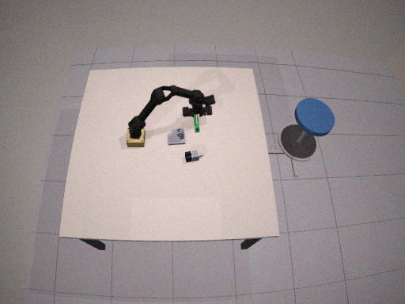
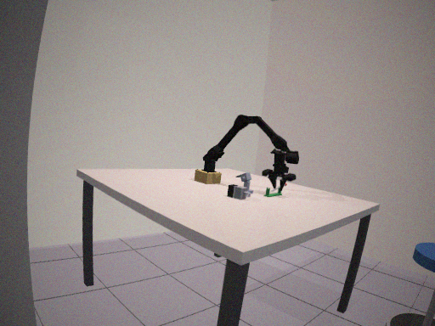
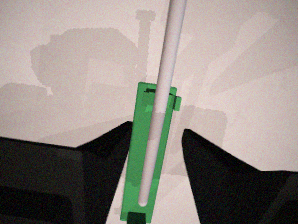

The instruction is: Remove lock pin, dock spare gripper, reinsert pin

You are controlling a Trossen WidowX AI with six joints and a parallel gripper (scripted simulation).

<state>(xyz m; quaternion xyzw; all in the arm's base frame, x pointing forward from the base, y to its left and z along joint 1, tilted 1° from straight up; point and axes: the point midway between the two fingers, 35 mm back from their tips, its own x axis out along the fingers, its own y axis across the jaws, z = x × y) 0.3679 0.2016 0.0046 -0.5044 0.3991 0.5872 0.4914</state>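
Now: the green cradle 4 cm to the right of my gripper tip. Round my gripper tip: spare gripper: 29 cm to the right, 2 cm ahead; then socket: 17 cm to the right, 10 cm behind, 2 cm above.
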